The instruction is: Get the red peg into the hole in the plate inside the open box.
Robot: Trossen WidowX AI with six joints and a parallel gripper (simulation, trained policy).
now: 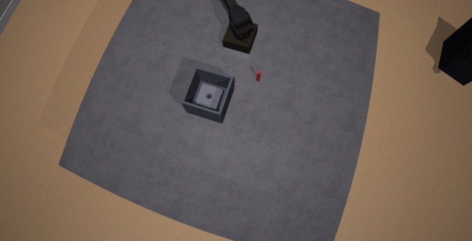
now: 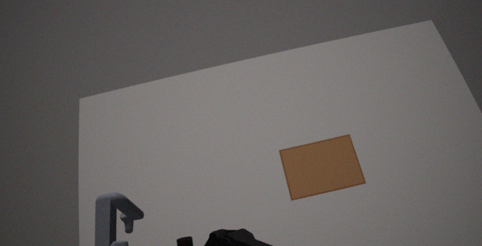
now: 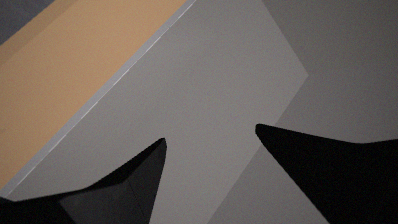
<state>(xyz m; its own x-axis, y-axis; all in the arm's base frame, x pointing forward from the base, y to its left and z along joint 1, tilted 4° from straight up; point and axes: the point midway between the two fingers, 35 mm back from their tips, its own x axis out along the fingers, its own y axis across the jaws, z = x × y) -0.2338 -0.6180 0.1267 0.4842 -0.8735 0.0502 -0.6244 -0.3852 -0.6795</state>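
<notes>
Now: the red peg 80 cm to the left of my gripper tip, 35 cm ahead of it and 15 cm below it. Round my gripper tip: plate (67 cm to the left, 53 cm ahead, 15 cm below).
</notes>
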